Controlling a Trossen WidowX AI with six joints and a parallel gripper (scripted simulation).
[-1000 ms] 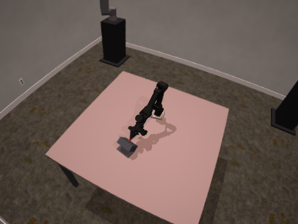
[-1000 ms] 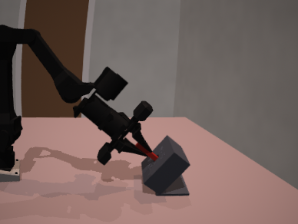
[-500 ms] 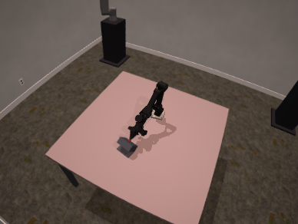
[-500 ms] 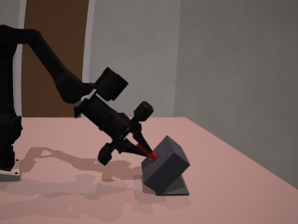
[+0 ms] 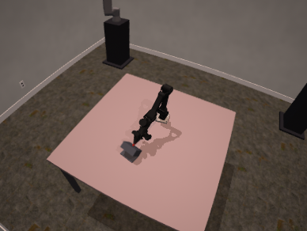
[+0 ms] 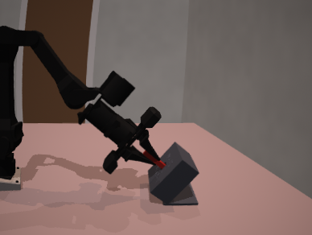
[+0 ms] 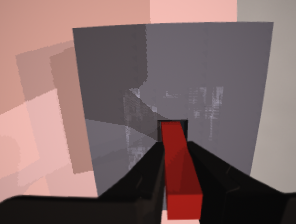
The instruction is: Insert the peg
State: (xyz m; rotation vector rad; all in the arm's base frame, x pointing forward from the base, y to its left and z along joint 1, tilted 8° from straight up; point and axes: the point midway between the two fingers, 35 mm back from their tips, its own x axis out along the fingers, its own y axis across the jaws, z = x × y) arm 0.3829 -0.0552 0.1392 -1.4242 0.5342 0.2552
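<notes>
The red peg is 3 cm ahead of my hand and 2 cm below it. From my hand the other things lie so: grey base plate 11 cm below, 8 cm ahead, 2 cm to the right.
</notes>
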